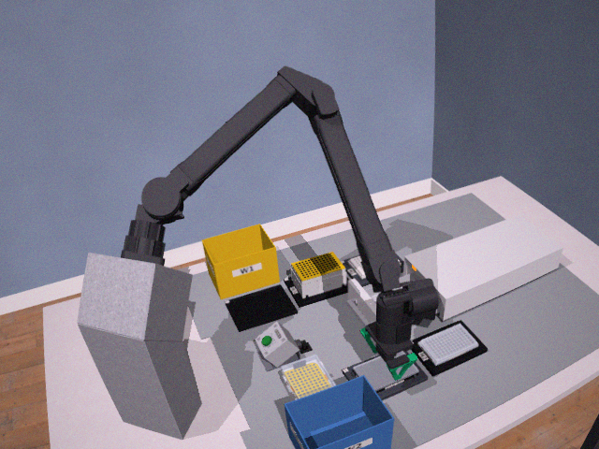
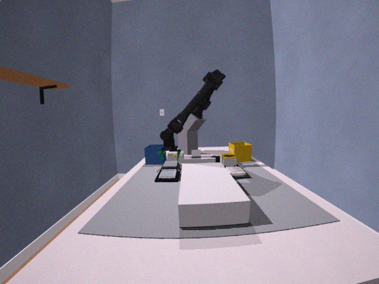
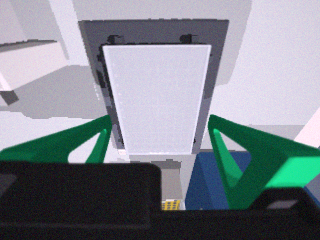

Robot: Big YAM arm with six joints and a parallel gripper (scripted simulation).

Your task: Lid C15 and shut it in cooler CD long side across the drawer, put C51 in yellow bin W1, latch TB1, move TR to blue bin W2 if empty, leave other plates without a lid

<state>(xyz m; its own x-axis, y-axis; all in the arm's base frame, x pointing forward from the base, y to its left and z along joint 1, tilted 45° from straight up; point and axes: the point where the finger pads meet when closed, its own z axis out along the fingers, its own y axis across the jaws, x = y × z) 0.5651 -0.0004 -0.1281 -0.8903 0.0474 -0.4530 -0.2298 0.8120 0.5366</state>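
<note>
The clear plate lid is 20 mm below my hand. From my hand the other things lie so: blue bin W2: 150 mm behind, 160 mm to the right, 10 mm below; then black plate: 30 mm below; then tip box TB1: 180 mm behind, 20 mm to the right, 10 mm below.
</note>
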